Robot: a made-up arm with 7 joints.
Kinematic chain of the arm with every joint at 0, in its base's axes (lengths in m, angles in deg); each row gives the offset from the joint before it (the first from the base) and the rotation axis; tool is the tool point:
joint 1: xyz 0 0 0.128 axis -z
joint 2: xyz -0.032 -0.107 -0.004 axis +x
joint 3: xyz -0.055 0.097 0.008 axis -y
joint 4: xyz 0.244 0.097 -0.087 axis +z
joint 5: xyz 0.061 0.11 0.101 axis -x
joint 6: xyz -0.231 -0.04 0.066 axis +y
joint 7: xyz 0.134 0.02 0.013 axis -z
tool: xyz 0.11 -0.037 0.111
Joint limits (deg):
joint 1: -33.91..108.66
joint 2: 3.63..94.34
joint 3: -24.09..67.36
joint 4: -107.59..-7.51
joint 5: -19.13..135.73
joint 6: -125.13..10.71
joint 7: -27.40..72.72
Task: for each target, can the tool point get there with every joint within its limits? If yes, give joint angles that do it. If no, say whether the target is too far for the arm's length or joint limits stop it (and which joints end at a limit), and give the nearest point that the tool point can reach.
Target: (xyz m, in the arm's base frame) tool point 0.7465 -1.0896 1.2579
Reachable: no: too far | nearest point 0.4019 -0.5866 0.6881 | short by 0.835 m
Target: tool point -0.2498 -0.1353 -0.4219
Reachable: no: joint limits stop it (at a limit: joint 1, joint 2, joint 3, joint 4, joint 5, joint 7) | nearest point -0.1086 -0.2916 -0.2244 | short by 0.289 m
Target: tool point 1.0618 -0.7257 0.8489
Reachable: no: too far | nearest point 0.6175 -0.4847 0.5606 | short by 0.582 m
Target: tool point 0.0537 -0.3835 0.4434
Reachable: yes | joints 0.66 68.16 30.76 -46.03 2.17 -8.67 6.62
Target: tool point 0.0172 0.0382 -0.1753
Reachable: no: joint limits stop it (at a limit: joint 1, joint 3, joint 4, joint 5, joint 6, joint 7) | nearest point 0.2193 0.1344 -0.0989 | short by 0.237 m
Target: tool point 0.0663 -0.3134 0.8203
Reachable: yes | joints 58.19 44.12 37.34 -94.14 84.47 -96.43 40.43
